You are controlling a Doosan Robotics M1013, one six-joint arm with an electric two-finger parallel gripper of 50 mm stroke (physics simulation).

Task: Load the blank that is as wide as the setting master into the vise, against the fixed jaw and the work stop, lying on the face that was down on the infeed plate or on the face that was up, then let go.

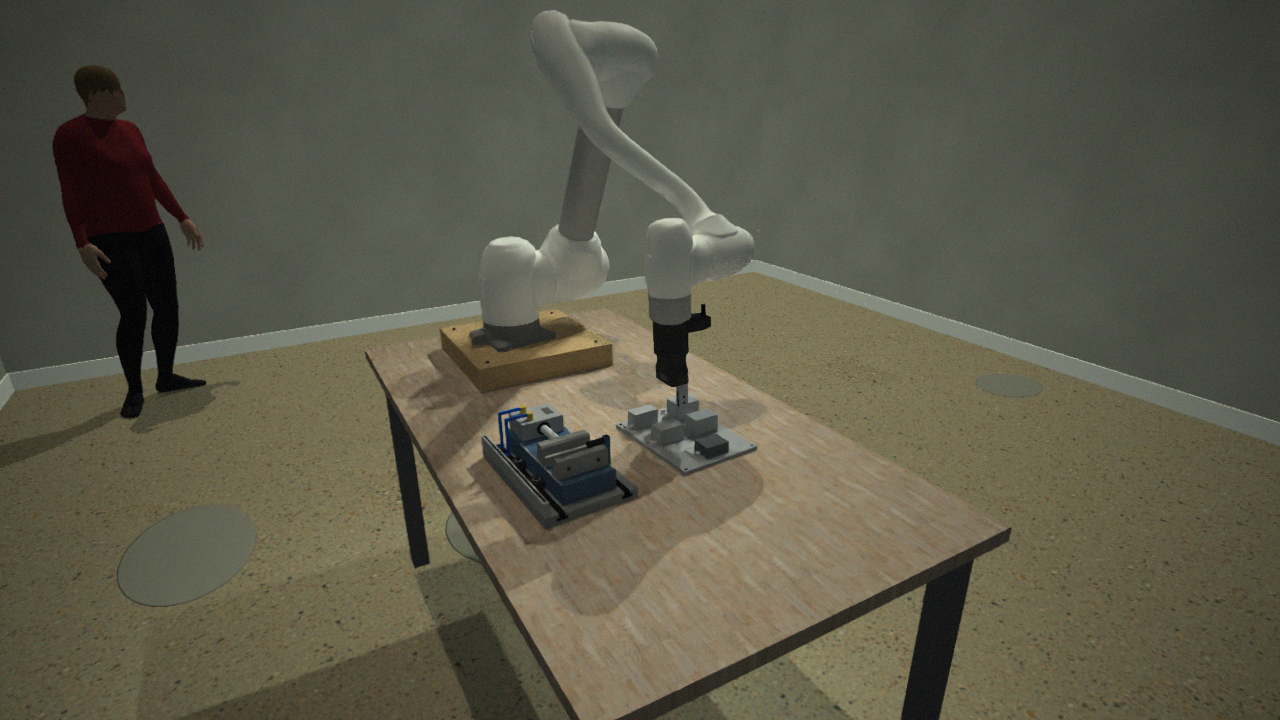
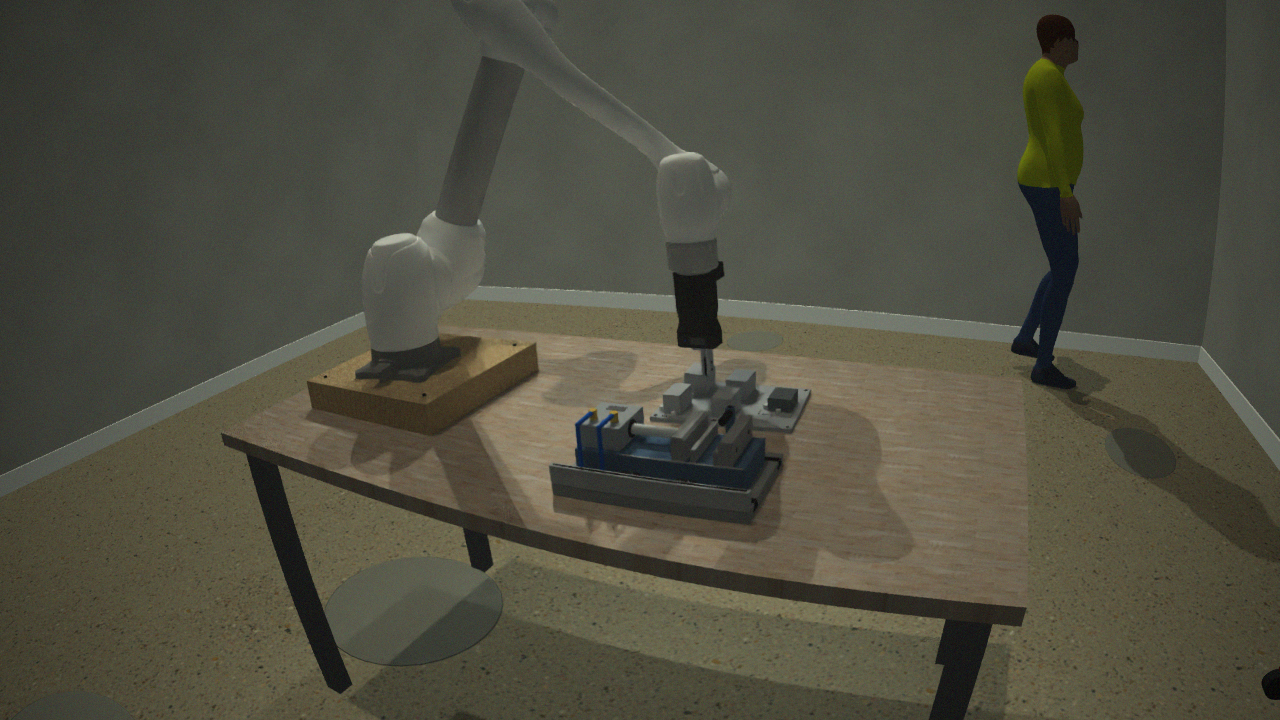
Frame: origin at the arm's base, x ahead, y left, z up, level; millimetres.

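Seen in the pictures: gripper, fingertip midpoint: [image 1: 682, 405] [image 2: 708, 373]; arm's base, origin of the base link: [image 1: 512, 337] [image 2: 408, 366].
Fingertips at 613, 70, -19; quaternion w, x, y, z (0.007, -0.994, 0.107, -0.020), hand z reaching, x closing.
Observation:
Offsets run from my fingertips to a thing's top centre, as dx, dy, dz. "*": to the spot under its first point.
A grey infeed plate {+56, -47, -36} [image 1: 736, 446] [image 2: 767, 415] lies on the table right of the vise. It carries several light grey blanks, among them one at the left [image 1: 642, 416] [image 2: 677, 396], one at the back {* +0, +4, -12} [image 1: 683, 409] [image 2: 700, 383] and one further right [image 1: 703, 420] [image 2: 740, 383]. A darker block, the setting master {+147, -58, -12} [image 1: 712, 443] [image 2: 782, 397], sits at the plate's near corner. The blue and grey vise {+7, -347, +55} [image 1: 559, 457] [image 2: 666, 447] has nothing between its jaws. My gripper [image 1: 682, 396] [image 2: 706, 365] points straight down, fingers shut together, just over the back blank, holding nothing.
The arm's base stands on a wooden plinth [image 1: 527, 356] [image 2: 429, 386] at the table's far end. A person in red [image 1: 116, 223] stands off to the left, and a person in yellow [image 2: 1052, 179] stands by the far wall, both away from the table.

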